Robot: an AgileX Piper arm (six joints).
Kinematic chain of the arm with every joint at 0, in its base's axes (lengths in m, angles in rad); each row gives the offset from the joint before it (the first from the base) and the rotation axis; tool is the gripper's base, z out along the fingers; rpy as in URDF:
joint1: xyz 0 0 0.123 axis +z
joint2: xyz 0 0 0 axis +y
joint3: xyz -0.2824 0 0.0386 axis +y
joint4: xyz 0.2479 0 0.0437 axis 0.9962 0 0.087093
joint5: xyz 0 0 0 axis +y
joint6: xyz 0.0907 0 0.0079 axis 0.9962 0 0.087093
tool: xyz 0 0 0 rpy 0 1.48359 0
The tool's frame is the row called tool.
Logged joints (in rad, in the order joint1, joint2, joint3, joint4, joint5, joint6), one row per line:
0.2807, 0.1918, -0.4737, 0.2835, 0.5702, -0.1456
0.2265, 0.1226, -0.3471, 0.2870, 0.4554, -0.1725
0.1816, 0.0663, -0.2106, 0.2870, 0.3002, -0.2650
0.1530, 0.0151, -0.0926, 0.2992, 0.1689, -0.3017
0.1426, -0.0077, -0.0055, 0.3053, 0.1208, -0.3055
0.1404, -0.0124, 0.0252, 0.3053, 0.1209, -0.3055
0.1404, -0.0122, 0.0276, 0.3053, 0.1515, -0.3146
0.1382, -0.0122, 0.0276, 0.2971, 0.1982, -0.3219
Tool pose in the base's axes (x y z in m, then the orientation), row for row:
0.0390, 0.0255, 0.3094, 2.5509, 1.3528, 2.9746
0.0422, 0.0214, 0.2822, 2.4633, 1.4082, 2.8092
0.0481, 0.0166, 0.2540, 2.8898, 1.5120, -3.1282
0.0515, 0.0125, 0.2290, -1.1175, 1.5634, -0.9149
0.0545, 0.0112, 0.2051, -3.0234, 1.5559, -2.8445
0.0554, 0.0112, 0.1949, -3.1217, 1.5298, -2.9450
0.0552, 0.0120, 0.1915, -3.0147, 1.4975, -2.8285
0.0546, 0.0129, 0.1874, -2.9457, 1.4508, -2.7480
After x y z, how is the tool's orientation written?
As angles about the fixed x, y, z axes (roll, pitch, yaw), in radians.
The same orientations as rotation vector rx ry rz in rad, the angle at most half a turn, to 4 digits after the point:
-0.2749, 1.7475, 0.4060
-0.2129, 1.6954, 0.3395
-0.2042, 1.6192, 0.2153
-0.1639, 1.5610, 0.1540
-0.1432, 1.5808, 0.1383
-0.1430, 1.6071, 0.1360
-0.1603, 1.6374, 0.1349
-0.1854, 1.6800, 0.1297

